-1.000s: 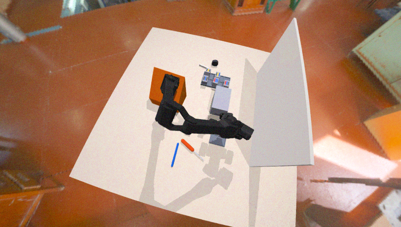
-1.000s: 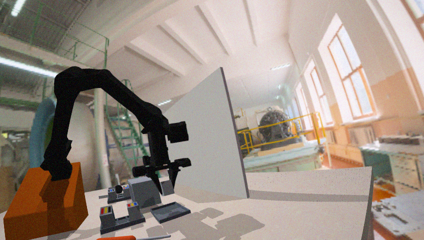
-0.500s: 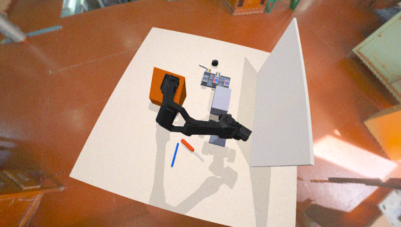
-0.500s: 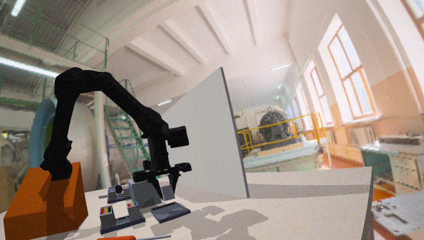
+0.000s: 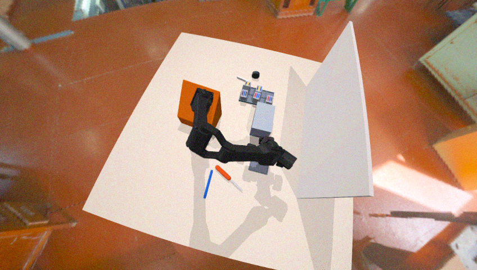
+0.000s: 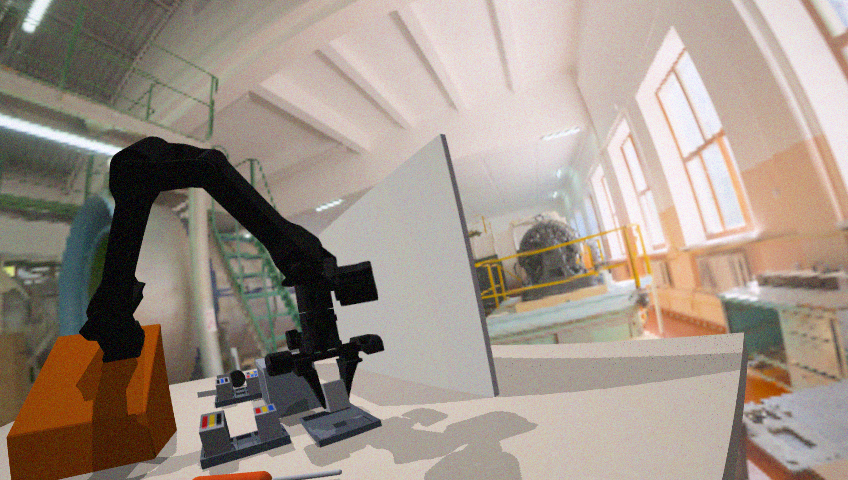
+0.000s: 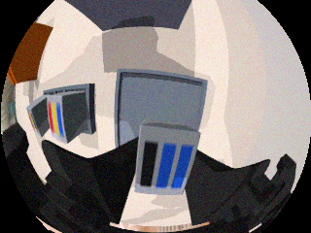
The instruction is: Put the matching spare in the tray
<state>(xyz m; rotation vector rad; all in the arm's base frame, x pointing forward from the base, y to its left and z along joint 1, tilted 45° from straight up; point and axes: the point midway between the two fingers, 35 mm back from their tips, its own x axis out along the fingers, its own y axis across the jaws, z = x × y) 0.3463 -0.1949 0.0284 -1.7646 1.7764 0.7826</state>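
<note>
My gripper tip is 3 cm above the flat grey tray. The rest, counted from my gripper tip: blue marker pen: 21 cm behind, 20 cm to the right, 3 cm below; then tall grey panel: 19 cm ahead, 23 cm to the left, 19 cm above; then grey mounted unit: 6 cm behind, 21 cm to the left, 2 cm above.
</note>
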